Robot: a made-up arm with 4 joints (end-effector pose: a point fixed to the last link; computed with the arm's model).
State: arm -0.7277 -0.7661 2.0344 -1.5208
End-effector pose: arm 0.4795 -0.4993 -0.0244 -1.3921 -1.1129 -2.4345
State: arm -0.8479 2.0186 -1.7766 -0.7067
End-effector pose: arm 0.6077 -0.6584 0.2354 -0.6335 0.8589 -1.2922
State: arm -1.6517 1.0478 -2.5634 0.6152
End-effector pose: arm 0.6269 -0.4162 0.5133 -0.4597 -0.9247 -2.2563
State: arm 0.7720 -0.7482 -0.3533 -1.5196
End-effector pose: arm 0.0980 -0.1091 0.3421 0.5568 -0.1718 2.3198
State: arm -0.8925 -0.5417 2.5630 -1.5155
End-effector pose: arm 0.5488 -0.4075 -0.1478 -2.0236 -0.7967 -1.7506
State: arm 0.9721 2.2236 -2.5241 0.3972
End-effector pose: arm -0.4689 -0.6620 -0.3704 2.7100 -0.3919 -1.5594
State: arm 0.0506 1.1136 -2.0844 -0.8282
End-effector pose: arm 0.4776 -0.1971 -0.3987 -2.3319 0.6939 -1.6472
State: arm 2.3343 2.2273 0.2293 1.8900
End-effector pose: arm 0.2659 -0.6383 0.0100 2.2725 -0.5704 1.3087
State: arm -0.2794 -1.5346 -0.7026 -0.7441
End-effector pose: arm -0.4540 -0.2603 0.0797 -0.8390 0.5894 2.0057
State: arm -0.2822 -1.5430 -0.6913 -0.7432
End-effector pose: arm -0.4526 -0.2644 0.0829 -0.8292 0.5868 2.0188
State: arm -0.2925 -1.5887 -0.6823 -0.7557
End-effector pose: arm -0.4531 -0.2867 0.0823 -0.8176 0.6081 2.0762
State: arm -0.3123 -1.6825 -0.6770 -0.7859
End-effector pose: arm -0.4532 -0.3324 0.0774 -0.7987 0.6615 2.1936
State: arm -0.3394 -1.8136 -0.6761 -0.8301
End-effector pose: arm -0.4474 -0.3953 0.0707 -0.7623 0.7416 2.3653
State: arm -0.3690 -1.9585 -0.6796 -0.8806
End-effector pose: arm -0.4327 -0.4628 0.0656 -0.6990 0.8318 2.5730
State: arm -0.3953 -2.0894 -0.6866 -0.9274
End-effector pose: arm -0.4125 -0.5209 0.0637 -0.6137 0.9100 2.7849
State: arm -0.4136 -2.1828 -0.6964 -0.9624
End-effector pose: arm -0.3945 -0.5610 0.0632 -0.5338 0.9632 2.9545
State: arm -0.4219 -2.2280 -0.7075 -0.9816
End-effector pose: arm -0.3851 -0.5807 0.0617 -0.4916 0.9915 3.0429
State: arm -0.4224 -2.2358 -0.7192 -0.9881
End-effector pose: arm -0.3841 -0.5858 0.0582 -0.4905 1.0039 3.0570
